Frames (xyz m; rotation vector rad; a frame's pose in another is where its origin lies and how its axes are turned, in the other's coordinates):
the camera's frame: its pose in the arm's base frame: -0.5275 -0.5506 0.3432 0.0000 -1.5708 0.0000
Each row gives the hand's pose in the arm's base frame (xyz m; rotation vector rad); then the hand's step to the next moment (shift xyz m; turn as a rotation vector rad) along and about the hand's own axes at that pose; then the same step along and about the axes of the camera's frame.
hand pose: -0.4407 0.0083 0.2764 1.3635 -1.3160 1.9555
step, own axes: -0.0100 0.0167 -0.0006 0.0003 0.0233 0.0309
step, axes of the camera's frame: -0.0166 -0.0056 0.0086 -0.0082 -0.0377 0.0025
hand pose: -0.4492 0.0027 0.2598 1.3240 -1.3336 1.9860
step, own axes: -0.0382 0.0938 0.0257 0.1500 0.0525 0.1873
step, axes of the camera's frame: -0.0765 -0.0594 0.0392 0.1222 -0.2123 0.0190
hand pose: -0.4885 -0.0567 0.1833 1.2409 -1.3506 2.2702
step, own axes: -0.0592 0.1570 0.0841 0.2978 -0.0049 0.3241
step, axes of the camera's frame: -0.1231 -0.1416 0.0051 0.2993 -0.3227 0.0028
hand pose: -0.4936 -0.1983 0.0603 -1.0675 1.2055 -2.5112
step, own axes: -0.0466 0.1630 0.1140 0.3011 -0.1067 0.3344
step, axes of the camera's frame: -0.0964 -0.1591 -0.0845 0.3800 -0.2630 -0.0173
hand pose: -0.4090 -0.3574 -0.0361 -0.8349 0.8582 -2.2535
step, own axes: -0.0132 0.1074 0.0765 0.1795 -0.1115 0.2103
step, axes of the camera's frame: -0.0368 -0.0856 -0.0943 0.2678 -0.1308 -0.0043
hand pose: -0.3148 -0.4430 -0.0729 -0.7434 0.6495 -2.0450
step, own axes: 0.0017 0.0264 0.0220 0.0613 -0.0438 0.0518
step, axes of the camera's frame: -0.0022 -0.0187 -0.0288 0.0815 -0.0383 0.0157
